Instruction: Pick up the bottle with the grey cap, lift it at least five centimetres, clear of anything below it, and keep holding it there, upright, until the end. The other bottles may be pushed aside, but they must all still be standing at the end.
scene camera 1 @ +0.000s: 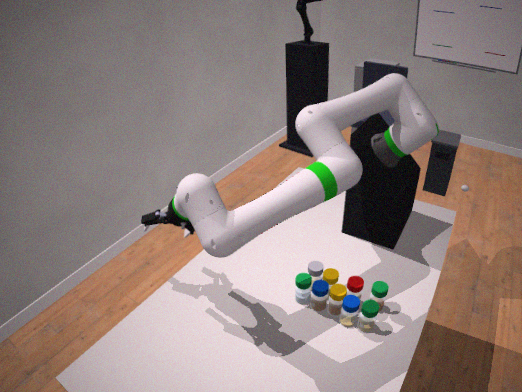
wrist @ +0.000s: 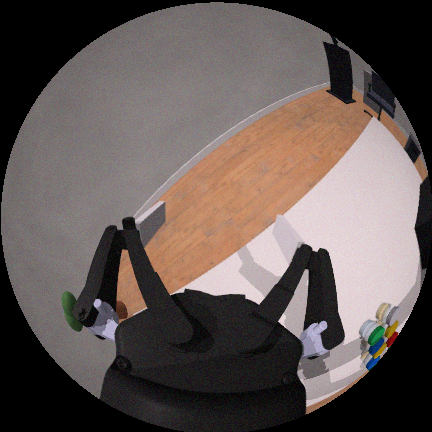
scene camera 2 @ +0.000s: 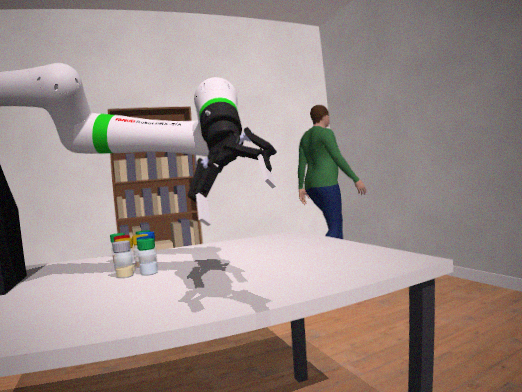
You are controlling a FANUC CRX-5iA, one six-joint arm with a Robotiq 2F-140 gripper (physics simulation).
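Where they show: gripper, fingertip midpoint: (scene camera 1: pixel 165 230) (wrist: pixel 219 217) (scene camera 2: pixel 236 203); arm's base, link origin: (scene camera 1: pixel 383 151).
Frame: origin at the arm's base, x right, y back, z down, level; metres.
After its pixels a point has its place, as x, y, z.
The bottle with the grey cap (scene camera 1: pixel 315 268) @[-0.015, -0.486, 0.254] (scene camera 2: pixel 122 258) @[0.018, -0.478, 0.299] (wrist: pixel 392 315) stands upright on the white table (scene camera 1: pixel 150 345) @[0.232, -1.032, 0.359] (scene camera 2: pixel 350 280) @[0.341, -1.029, 0.359] (wrist: pixel 380 200) @[0.303, -0.323, 0.359], at the edge of a tight group. Beside it stand a green-capped bottle (scene camera 1: pixel 303 288) @[-0.028, -0.571, 0.273] (scene camera 2: pixel 147 257) @[0.016, -0.551, 0.304] (wrist: pixel 375 335), a yellow-capped bottle (scene camera 1: pixel 330 276) @[-0.077, -0.487, 0.254] and a blue-capped bottle (scene camera 1: pixel 320 295) @[-0.091, -0.563, 0.272], which partly hides it in scene camera 1. My gripper (scene camera 1: pixel 166 230) @[0.436, -0.760, 0.147] (scene camera 2: pixel 237 202) @[0.436, -0.760, 0.147] (wrist: pixel 219 217) @[0.436, -0.760, 0.147] is wide open and empty. It is high above the table, well off to the side of the bottles, tilted rather than pointing straight down.
Another yellow-capped bottle (scene camera 1: pixel 337 299) @[-0.145, -0.545, 0.272], a red-capped bottle (scene camera 1: pixel 355 285) @[-0.167, -0.472, 0.254], another blue-capped bottle (scene camera 1: pixel 350 310) @[-0.204, -0.562, 0.268] and two more green-capped bottles (scene camera 1: pixel 370 315) @[-0.266, -0.543, 0.267] (scene camera 1: pixel 379 295) @[-0.250, -0.453, 0.266] stand in the group. The arm's black pedestal (scene camera 1: pixel 375 200) @[-0.044, -0.124, 0.152] rises behind them. A person (scene camera 2: pixel 321 160) stands beyond the table.
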